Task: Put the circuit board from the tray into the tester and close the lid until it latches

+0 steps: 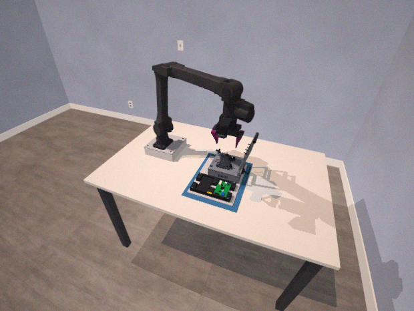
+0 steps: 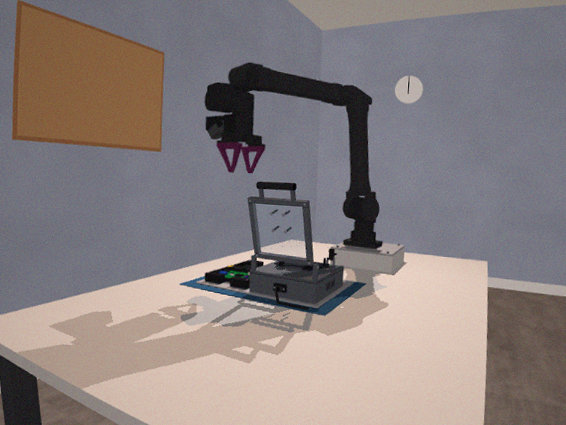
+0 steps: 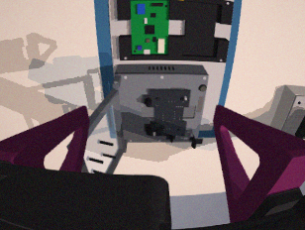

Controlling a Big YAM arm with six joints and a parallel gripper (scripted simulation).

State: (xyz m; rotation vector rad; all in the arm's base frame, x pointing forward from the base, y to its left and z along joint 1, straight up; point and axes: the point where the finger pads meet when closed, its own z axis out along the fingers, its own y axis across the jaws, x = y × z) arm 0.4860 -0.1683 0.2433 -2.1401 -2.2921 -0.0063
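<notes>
My hand is 28 cm above the green circuit board. Round my hand: clear lid (7 cm ahead, 17 cm to the left, 12 cm below); then small latch hook (12 cm behind, 22 cm to the left, 21 cm below).
</notes>
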